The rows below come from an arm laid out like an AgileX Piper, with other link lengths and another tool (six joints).
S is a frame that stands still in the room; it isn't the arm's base.
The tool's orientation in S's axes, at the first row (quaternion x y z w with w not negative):
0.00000, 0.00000, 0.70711, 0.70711
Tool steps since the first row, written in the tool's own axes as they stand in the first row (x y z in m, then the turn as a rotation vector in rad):
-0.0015, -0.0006, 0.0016, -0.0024, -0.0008, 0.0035
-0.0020, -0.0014, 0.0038, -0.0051, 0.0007, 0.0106
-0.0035, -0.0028, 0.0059, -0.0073, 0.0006, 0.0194
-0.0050, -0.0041, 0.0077, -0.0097, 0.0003, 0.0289
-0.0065, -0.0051, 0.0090, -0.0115, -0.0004, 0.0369
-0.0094, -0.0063, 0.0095, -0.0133, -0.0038, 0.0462
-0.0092, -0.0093, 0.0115, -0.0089, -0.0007, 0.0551
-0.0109, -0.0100, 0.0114, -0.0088, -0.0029, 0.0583
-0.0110, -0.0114, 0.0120, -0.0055, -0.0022, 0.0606
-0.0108, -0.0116, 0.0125, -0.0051, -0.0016, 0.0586
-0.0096, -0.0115, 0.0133, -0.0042, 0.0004, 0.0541
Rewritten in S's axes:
0.0006, -0.0015, 0.0016, 0.0008, -0.0024, 0.0035
0.0014, -0.0020, 0.0038, -0.0007, -0.0051, 0.0106
0.0028, -0.0035, 0.0059, -0.0006, -0.0073, 0.0194
0.0041, -0.0050, 0.0077, -0.0003, -0.0097, 0.0289
0.0051, -0.0065, 0.0090, 0.0004, -0.0115, 0.0369
0.0063, -0.0094, 0.0095, 0.0038, -0.0133, 0.0462
0.0093, -0.0092, 0.0115, 0.0007, -0.0089, 0.0551
0.0100, -0.0109, 0.0114, 0.0029, -0.0088, 0.0583
0.0114, -0.0110, 0.0120, 0.0022, -0.0055, 0.0606
0.0116, -0.0108, 0.0125, 0.0016, -0.0051, 0.0586
0.0115, -0.0096, 0.0133, -0.0004, -0.0042, 0.0541

